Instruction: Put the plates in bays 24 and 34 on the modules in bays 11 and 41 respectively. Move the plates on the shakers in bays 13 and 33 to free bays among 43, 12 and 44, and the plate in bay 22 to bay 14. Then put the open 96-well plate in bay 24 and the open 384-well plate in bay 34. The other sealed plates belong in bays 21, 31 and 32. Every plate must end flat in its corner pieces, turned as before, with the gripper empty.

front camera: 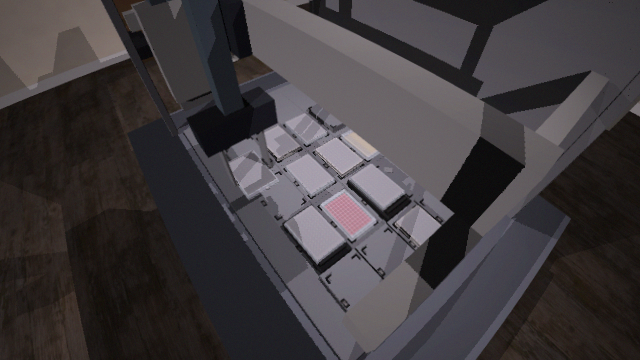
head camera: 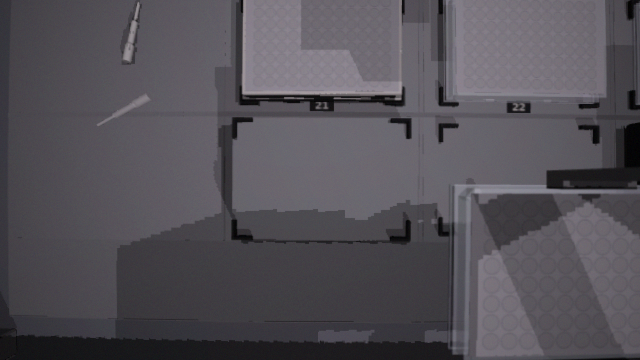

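Where they show: gripper, fingertip midpoint: (front camera: pixel 250 172) (head camera: pixel 580 270); robot's base, origin of the base link: (front camera: pixel 227 154) (head camera: pixel 243 230).
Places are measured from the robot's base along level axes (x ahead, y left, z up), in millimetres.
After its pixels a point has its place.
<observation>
My gripper (front camera: pixel 251 170) {x 194, y -2, z 95 mm} (head camera: pixel 592 272) {x 194, y -2, z 95 mm} is shut on a clear-lidded sealed plate (front camera: pixel 254 181) {x 228, y -10, z 102 mm} (head camera: pixel 550 300) {x 173, y -14, z 102 mm}, held above the front row near bays 11 and 12. Its far jaw shows at the plate's edge. Bay 11 (head camera: pixel 320 170) {x 63, y 50, z 19 mm} shows four corner pieces and no plate. Sealed plates sit in bay 21 (front camera: pixel 281 143) {x 80, y 152, z 14 mm} (head camera: pixel 320 60) {x 63, y 135, z 14 mm}, bay 22 (front camera: pixel 310 174) {x 236, y 148, z 14 mm} (head camera: pixel 530 50) {x 228, y 145, z 14 mm}, bay 32 (front camera: pixel 340 156) {x 236, y 259, z 16 mm} and bay 34 (front camera: pixel 416 223) {x 528, y 252, z 29 mm}. Raised plates sit at bay 13 (front camera: pixel 315 232) {x 396, y 43, z 36 mm} and bay 33 (front camera: pixel 378 186) {x 394, y 254, z 37 mm}. The pink open plate (front camera: pixel 348 214) {x 396, y 149, z 7 mm} is in bay 23, a tan one (front camera: pixel 361 144) {x 237, y 345, z 14 mm} in bay 42.
Bay 24 (front camera: pixel 382 247) {x 516, y 148, z 14 mm} and bay 14 (front camera: pixel 352 282) {x 533, y 38, z 15 mm} hold no plate. Another plate (front camera: pixel 306 128) {x 72, y 254, z 14 mm} sits in bay 31. A wide beige beam (front camera: pixel 370 100) crosses above the back row and hides part of it. Two loose pipette tips, one upper (head camera: pixel 131 37) {x -92, y 158, z 5 mm} and one lower (head camera: pixel 125 109) {x -96, y 99, z 5 mm}, lie left of bay 21.
</observation>
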